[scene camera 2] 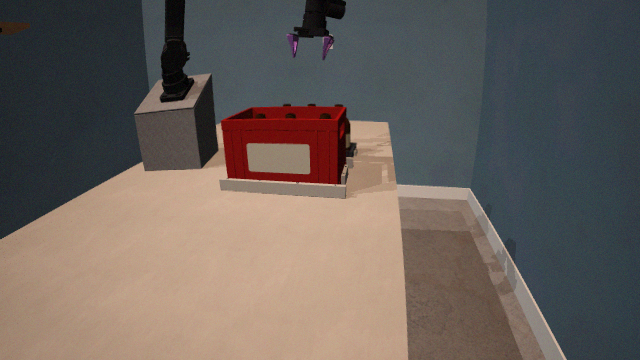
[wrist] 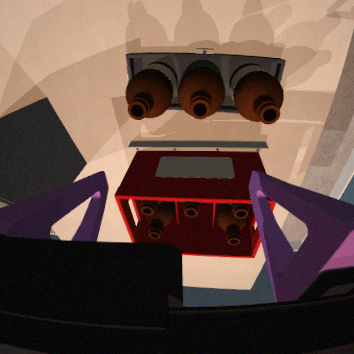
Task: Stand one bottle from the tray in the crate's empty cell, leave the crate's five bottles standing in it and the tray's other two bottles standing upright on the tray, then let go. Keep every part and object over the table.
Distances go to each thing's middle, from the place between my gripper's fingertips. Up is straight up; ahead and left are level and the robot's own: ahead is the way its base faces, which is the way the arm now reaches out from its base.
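Labels:
Brown bottle (wrist: pixel 148 93) now 70 mm behind my hand, 230 mm below it.

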